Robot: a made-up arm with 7 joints. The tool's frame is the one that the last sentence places. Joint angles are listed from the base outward.
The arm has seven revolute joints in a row. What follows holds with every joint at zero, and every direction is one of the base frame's.
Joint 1 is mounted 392.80 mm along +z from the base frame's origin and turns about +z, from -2.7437 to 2.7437 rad.
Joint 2 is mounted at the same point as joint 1 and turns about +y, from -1.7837 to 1.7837 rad.
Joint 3 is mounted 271.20 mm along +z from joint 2 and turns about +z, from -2.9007 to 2.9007 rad.
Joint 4 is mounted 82.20 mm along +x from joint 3 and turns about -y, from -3.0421 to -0.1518 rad.
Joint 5 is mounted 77.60 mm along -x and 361.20 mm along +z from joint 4 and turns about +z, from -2.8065 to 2.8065 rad.
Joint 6 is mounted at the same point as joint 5 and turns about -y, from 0.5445 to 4.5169 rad.
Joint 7 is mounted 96.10 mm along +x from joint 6 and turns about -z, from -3.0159 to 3.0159 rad.
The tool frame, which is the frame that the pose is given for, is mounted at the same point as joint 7; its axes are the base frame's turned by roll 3.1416, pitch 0.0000 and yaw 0.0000 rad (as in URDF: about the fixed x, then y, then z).
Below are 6 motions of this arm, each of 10 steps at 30 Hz.
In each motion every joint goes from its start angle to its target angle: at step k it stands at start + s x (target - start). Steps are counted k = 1, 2, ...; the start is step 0. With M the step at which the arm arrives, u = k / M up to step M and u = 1 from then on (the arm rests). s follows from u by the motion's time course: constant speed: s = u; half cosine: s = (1 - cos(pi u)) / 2; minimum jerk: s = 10 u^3 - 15 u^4 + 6 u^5.
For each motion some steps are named. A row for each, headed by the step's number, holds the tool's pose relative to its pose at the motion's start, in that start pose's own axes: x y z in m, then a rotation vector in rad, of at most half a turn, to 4 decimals.
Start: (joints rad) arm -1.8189 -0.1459 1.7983 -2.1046 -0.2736 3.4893 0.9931
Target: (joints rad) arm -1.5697 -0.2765 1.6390 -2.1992 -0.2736 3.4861 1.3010
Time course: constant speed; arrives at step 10
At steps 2, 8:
2: -0.0147 -0.0059 0.0011 -0.0058 -0.0222 0.0331
8: -0.0555 -0.0234 -0.0011 -0.0247 -0.0743 0.1297

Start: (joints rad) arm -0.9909 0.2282 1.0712 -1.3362 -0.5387 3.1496 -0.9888
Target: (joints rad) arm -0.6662 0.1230 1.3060 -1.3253 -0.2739 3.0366 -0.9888
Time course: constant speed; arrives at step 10
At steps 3, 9, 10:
3: 0.0776 -0.0004 -0.0096 0.0437 0.1512 0.0803
9: 0.2224 -0.0011 -0.0637 0.1738 0.4575 0.2262
10: 0.2445 -0.0010 -0.0770 0.2008 0.5088 0.2478

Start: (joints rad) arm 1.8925 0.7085 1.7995 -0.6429 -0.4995 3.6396 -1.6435
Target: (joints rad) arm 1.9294 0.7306 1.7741 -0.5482 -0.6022 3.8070 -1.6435
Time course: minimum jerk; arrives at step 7
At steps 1, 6, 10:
1: -0.0004 0.0003 -0.0005 -0.0052 -0.0005 -0.0023
6: -0.0151 0.0085 -0.0197 -0.2151 -0.0167 -0.1008
10: -0.0154 0.0087 -0.0201 -0.2202 -0.0169 -0.1033

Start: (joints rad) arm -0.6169 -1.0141 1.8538 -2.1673 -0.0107 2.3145 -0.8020
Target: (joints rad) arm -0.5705 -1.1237 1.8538 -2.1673 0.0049 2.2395 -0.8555
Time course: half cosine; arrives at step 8
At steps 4, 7, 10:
4: 0.0098 -0.0100 0.0018 -0.0100 -0.0598 -0.0406
7: 0.0180 -0.0189 0.0038 -0.0189 -0.1153 -0.0755
10: 0.0187 -0.0197 0.0040 -0.0196 -0.1199 -0.0783

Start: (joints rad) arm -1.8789 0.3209 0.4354 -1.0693 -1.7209 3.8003 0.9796
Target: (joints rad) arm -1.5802 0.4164 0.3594 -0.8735 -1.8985 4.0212 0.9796
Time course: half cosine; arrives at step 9
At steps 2, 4, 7, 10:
2: 0.0042 -0.0064 0.0041 0.0395 0.0273 -0.0181
4: 0.0149 -0.0227 0.0139 0.1389 0.0954 -0.0646
7: 0.0324 -0.0494 0.0277 0.2945 0.1997 -0.1413
10: 0.0369 -0.0562 0.0308 0.3328 0.2250 -0.1610

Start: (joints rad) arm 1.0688 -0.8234 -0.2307 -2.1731 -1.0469 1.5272 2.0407
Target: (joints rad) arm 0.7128 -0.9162 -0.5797 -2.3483 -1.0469 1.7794 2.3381
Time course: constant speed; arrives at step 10
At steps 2, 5, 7, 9, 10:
2: 0.0248 -0.0019 0.0458 -0.0656 -0.0006 0.1173
5: 0.0647 0.0080 0.1112 -0.1591 -0.0009 0.2994
7: 0.0918 0.0227 0.1517 -0.2179 -0.0007 0.4250
9: 0.1186 0.0434 0.1891 -0.2735 -0.0001 0.5540
10: 0.1315 0.0558 0.2065 -0.3002 0.0003 0.6199

